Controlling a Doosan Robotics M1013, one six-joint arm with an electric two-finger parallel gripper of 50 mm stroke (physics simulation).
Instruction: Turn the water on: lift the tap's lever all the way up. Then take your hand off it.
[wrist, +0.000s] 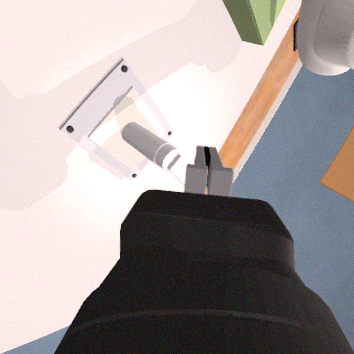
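Note:
I can see a tap (129, 131), and together with it my gripper (204, 158).

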